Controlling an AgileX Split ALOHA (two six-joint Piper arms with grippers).
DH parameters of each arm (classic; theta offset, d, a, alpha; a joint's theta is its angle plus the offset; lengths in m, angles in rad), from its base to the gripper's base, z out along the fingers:
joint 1: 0 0.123 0 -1.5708
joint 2: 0.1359 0 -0.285 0
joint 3: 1.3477 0 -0.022 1.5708
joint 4: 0 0.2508 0 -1.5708
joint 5: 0 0 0.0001 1.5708
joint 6: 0 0.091 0 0
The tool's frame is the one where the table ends.
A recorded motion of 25 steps. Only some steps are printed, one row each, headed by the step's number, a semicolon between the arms.
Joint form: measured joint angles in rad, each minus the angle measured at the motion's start. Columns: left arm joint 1, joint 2, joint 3, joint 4, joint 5, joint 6; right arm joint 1, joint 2, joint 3, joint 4, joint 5, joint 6.
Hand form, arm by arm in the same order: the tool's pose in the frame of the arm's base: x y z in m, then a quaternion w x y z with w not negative. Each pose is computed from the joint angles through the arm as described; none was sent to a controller.
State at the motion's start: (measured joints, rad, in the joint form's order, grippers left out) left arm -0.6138 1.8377 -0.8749 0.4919 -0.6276 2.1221; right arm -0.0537 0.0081 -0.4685 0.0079 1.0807 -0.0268
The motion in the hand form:
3: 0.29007 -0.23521 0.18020 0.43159 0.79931 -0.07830 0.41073; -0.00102 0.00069 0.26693 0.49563 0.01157 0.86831 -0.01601
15: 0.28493 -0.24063 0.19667 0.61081 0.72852 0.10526 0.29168; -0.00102 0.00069 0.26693 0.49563 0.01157 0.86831 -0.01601
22: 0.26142 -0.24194 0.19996 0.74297 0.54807 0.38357 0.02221; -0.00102 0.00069 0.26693 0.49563 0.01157 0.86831 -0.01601
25: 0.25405 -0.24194 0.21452 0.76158 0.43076 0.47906 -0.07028; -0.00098 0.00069 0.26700 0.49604 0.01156 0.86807 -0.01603
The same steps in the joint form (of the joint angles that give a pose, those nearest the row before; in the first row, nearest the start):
3: 0.0000 0.0000 0.0000 0.0000 0.0000 -0.0146; 0.0000 0.0000 0.0000 0.0000 0.0000 0.0000
15: 0.0000 0.0000 0.0131 0.0000 -0.2342 -0.5527; 0.0000 0.0000 0.0000 0.0000 0.0000 0.0000
22: -0.0712 -0.0091 0.1114 -0.2178 -0.4742 -1.2847; 0.0000 0.0000 0.0000 0.0000 0.0000 0.0000
25: -0.1255 -0.0521 0.1282 -0.3989 -0.4972 -1.5365; 0.0000 0.0000 0.0000 0.0000 -0.0009 0.0000

